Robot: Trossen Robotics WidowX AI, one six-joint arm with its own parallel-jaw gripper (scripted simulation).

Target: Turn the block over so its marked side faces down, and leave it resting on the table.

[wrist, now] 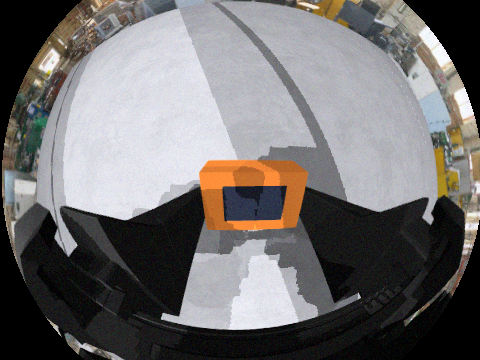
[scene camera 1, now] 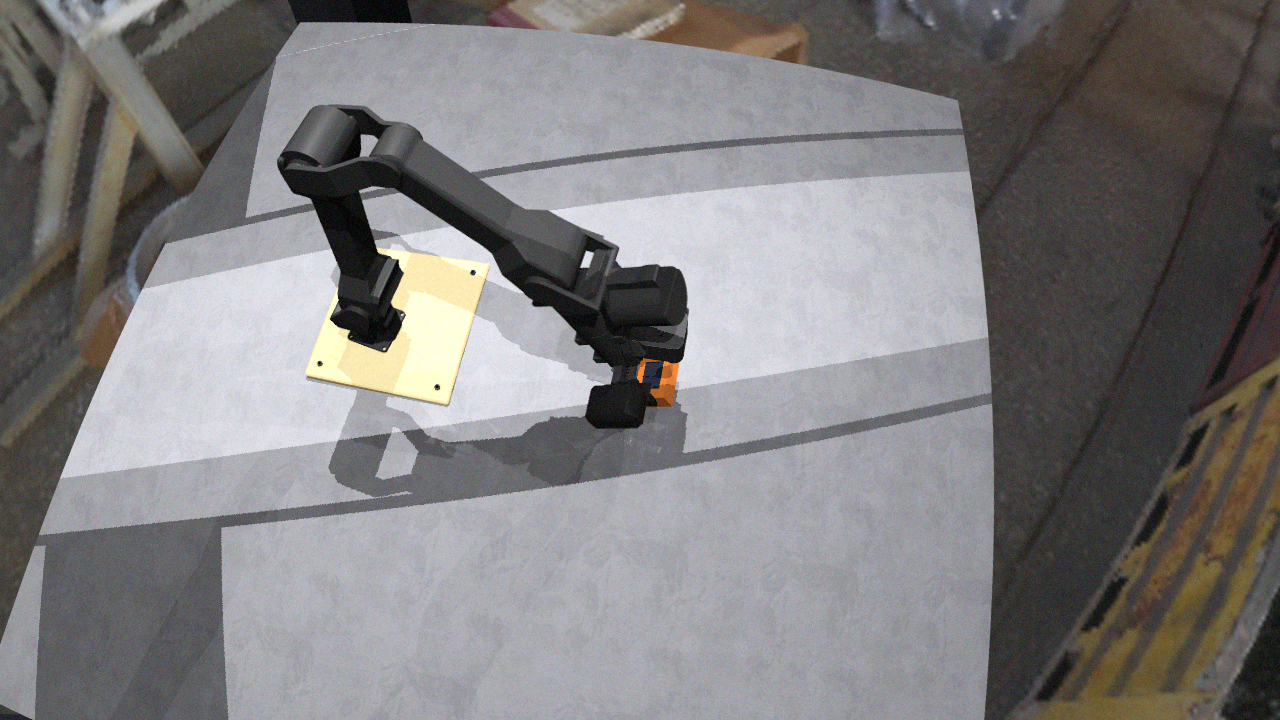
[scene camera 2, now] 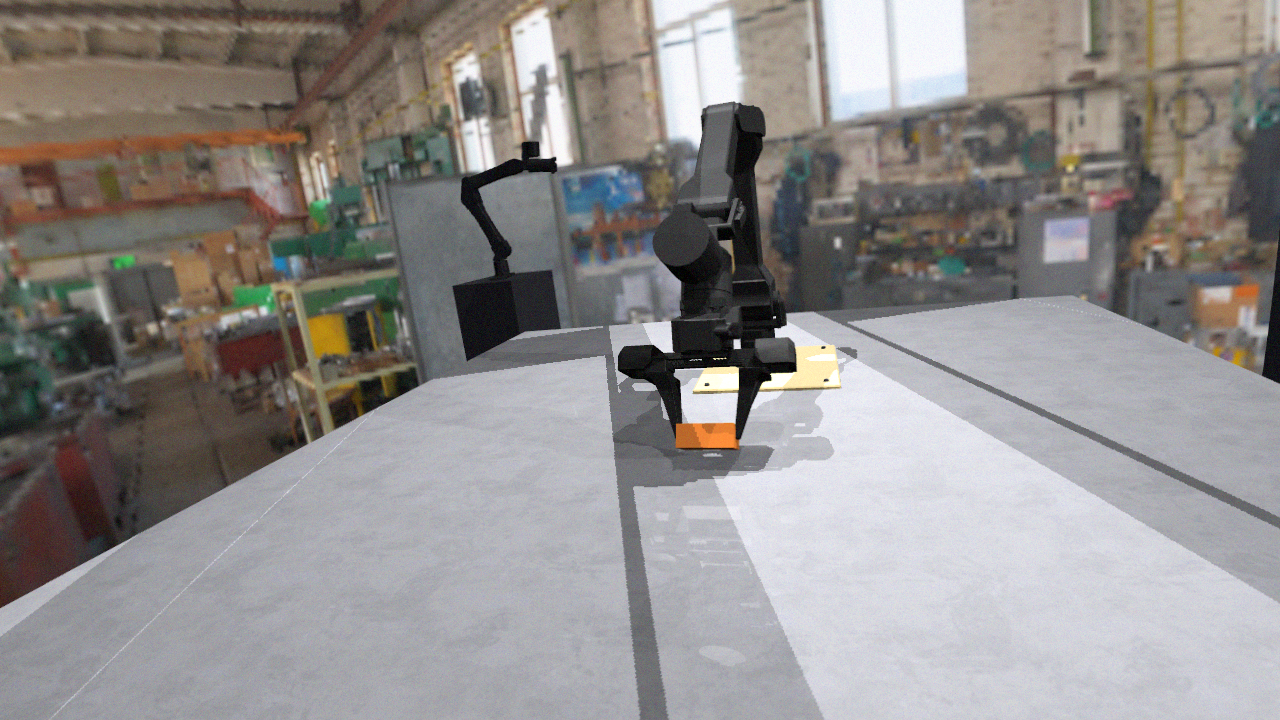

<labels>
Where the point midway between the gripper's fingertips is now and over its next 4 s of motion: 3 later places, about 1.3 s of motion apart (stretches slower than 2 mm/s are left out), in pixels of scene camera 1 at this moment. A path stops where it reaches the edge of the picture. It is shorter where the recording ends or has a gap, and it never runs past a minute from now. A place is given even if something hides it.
My gripper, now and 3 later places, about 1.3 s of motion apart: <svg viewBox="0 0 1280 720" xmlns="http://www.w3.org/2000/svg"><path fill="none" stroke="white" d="M657 381L680 390L667 385L646 358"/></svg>
</labels>
